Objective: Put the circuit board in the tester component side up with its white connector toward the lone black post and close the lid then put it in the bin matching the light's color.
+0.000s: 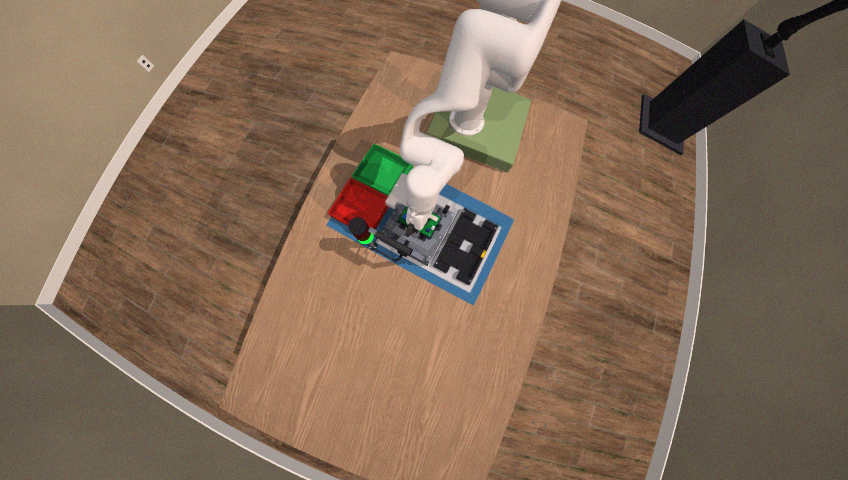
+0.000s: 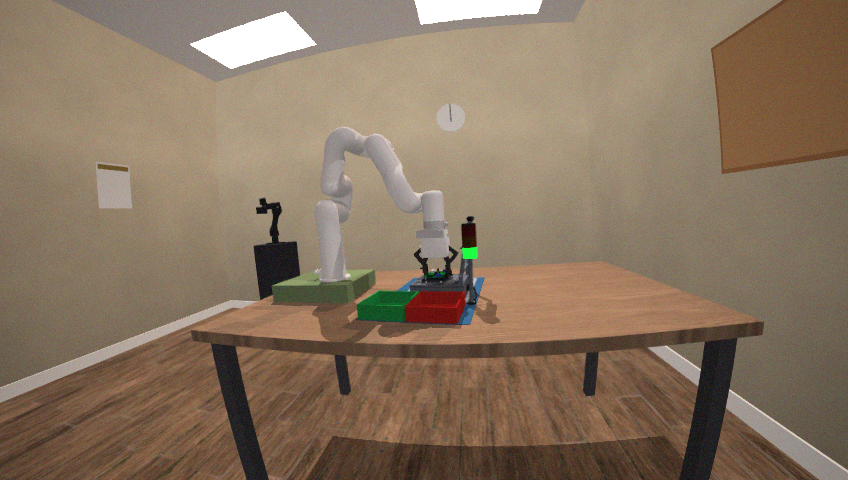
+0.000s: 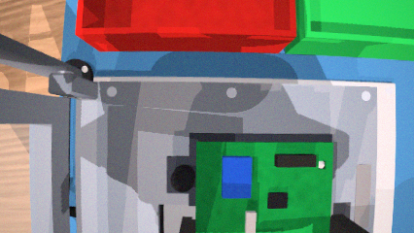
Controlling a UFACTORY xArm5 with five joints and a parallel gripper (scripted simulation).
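My hand is 19 cm to the left of the green bin, 13 cm past it and 7 cm above it. The rest, counted from my hand: clear lid: 11 cm ahead, 10 cm above, 1 cm to the right; then green circuit board: 1 cm below; then red bin: 20 cm to the right, 7 cm below, 2 cm ahead.
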